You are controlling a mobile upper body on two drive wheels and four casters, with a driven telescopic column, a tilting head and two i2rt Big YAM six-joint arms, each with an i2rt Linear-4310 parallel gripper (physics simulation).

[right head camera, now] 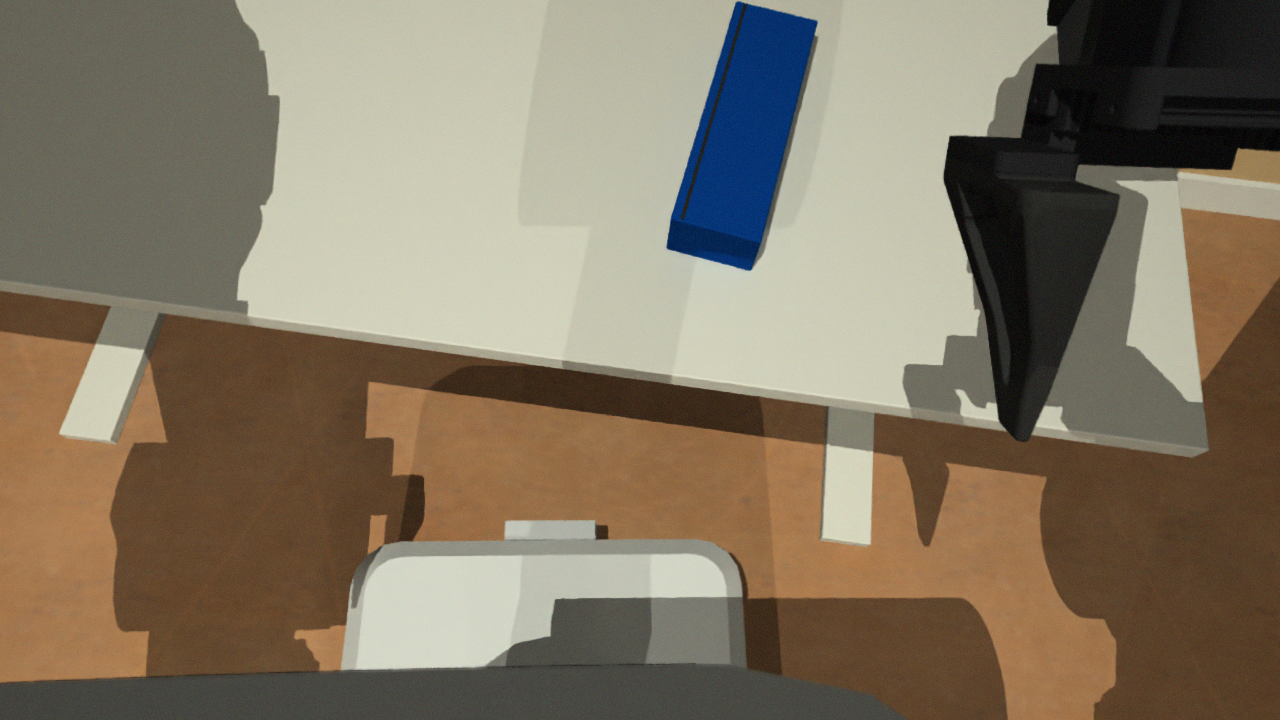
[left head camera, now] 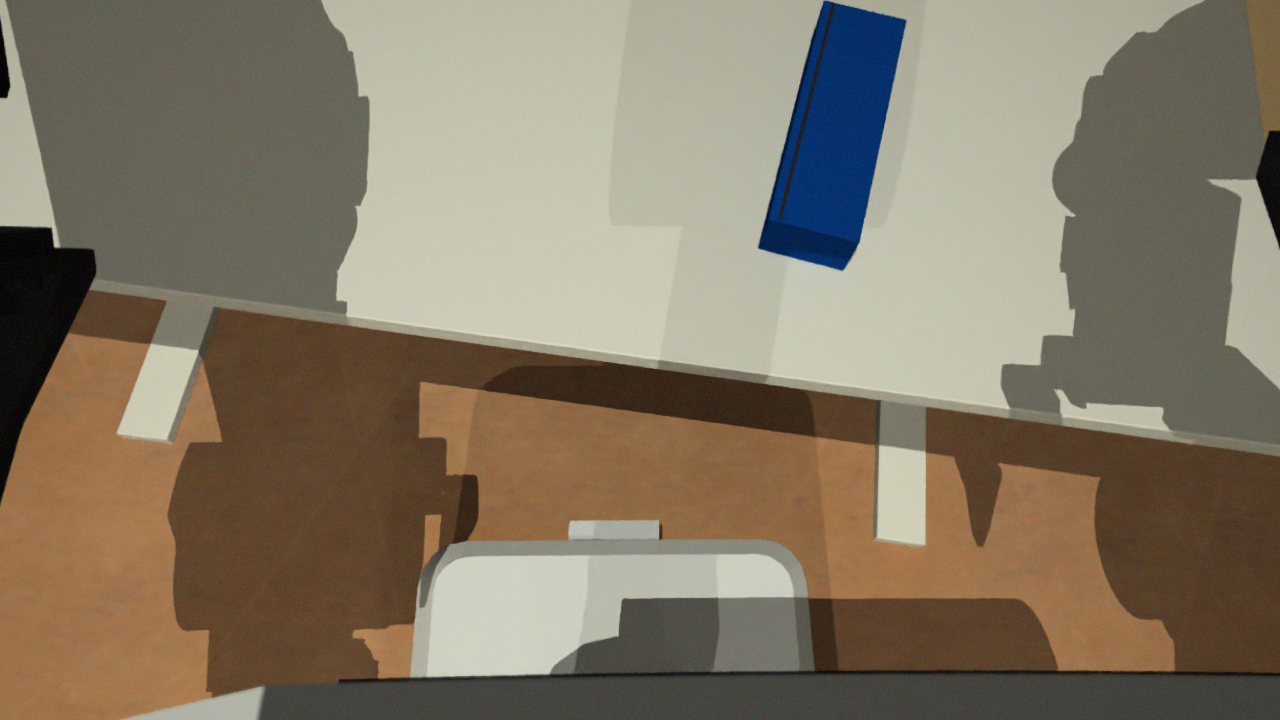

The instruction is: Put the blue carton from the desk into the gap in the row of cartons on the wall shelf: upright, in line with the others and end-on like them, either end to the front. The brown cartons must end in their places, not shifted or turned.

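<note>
A long blue carton (left head camera: 836, 120) (right head camera: 747, 125) lies flat on the white desk (left head camera: 501, 179) (right head camera: 402, 179), slightly slanted, with a thin dark line along one long edge of its top. One finger of my right gripper (right head camera: 1029, 295) shows to the right of the carton, apart from it, above the desk's front right part; this gripper is open, and its other finger is out of view. Dark parts of my left arm and gripper (left head camera: 35, 304) show at the left edge of the left head view, far from the carton; this gripper is open. The wall shelf and brown cartons do not show.
The desk's front edge runs slanted across both views. Two white desk feet (left head camera: 900, 474) (left head camera: 165, 385) stick out over the brown floor (left head camera: 716, 483). My pale base (left head camera: 510, 591) (right head camera: 447, 600) shows below. A tan surface (left head camera: 1263, 53) (right head camera: 1257, 166) shows beyond the desk's right side.
</note>
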